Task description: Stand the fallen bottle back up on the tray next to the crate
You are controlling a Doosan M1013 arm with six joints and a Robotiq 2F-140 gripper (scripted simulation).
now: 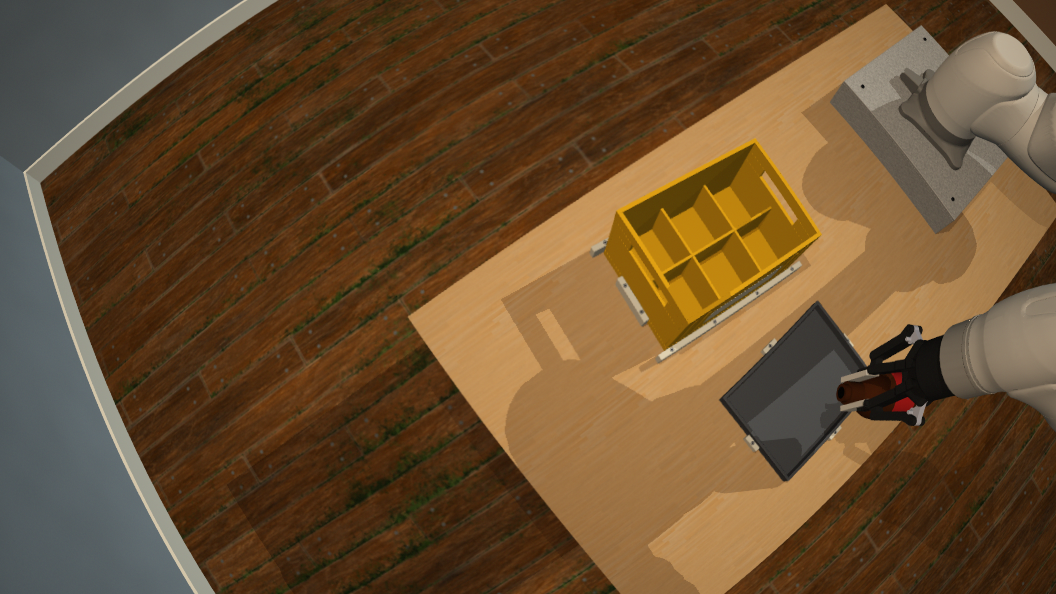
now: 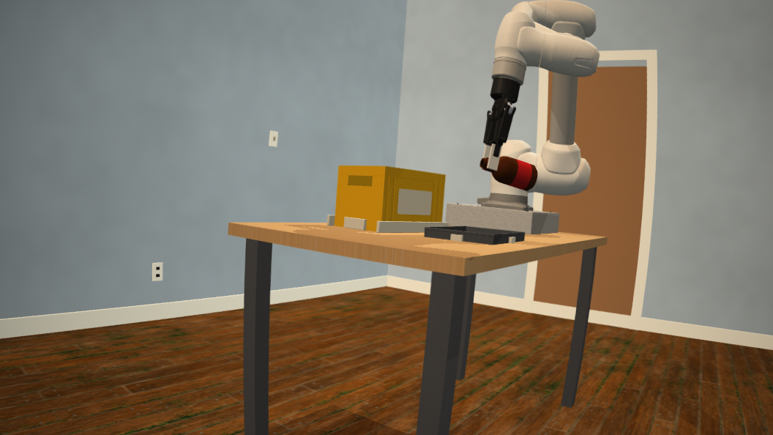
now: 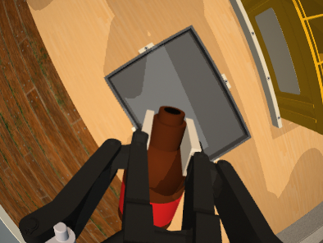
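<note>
Right now my hand is 4 cm to the right of the bottle, 3 cm past it and 3 cm above it. Also, from my hand: yellow crate (31 cm to the right, 13 cm below, 5 cm behind); dark grey tray (21 cm below, 3 cm to the right, 2 cm behind).
</note>
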